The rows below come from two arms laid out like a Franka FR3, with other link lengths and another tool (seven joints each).
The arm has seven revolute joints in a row. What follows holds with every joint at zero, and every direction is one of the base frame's.
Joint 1 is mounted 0.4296 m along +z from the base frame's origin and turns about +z.
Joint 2 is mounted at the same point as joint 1 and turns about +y.
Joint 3 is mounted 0.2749 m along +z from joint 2 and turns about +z.
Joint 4 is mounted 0.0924 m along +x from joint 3 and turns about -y.
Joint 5 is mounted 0.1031 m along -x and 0.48 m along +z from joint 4 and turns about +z.
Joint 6 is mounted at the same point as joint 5 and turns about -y.
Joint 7 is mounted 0.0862 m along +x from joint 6 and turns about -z.
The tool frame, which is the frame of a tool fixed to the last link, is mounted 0.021 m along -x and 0.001 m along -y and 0.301 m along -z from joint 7; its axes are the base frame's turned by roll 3.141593, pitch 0.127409 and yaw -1.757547 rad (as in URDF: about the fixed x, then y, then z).
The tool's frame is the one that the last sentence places.
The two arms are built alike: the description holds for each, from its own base.
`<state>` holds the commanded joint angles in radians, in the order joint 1, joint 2, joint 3, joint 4, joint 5, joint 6, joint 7, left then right.
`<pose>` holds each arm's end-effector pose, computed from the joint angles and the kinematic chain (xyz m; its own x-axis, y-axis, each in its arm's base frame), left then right.
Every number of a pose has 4 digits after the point.
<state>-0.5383 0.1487 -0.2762 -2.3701 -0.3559 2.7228 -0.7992 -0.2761 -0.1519 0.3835 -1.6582 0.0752 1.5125 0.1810</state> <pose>0.4034 -0.4952 0.0884 0.1145 -0.9792 0.1673 -0.9933 -0.1149 0.0074 0.5841 0.0928 0.5416 -0.2562 -0.9561 -0.1424 -0.9663 0.2573 0.0111</pose>
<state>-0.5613 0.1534 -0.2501 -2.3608 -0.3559 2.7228 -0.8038 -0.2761 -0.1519 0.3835 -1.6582 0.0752 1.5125 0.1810</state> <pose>0.4081 -0.4960 0.0895 0.1214 -0.9782 0.1687 -0.9925 -0.1224 0.0044 0.5841 0.0928 0.5416 -0.2562 -0.9561 -0.1424 -0.9663 0.2573 0.0111</pose>
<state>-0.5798 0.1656 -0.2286 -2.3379 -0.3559 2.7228 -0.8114 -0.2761 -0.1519 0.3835 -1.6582 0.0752 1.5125 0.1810</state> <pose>0.4165 -0.5014 0.0930 0.1311 -0.9755 0.1765 -0.9911 -0.1332 0.0002 0.5841 0.0928 0.5416 -0.2562 -0.9561 -0.1424 -0.9663 0.2573 0.0111</pose>
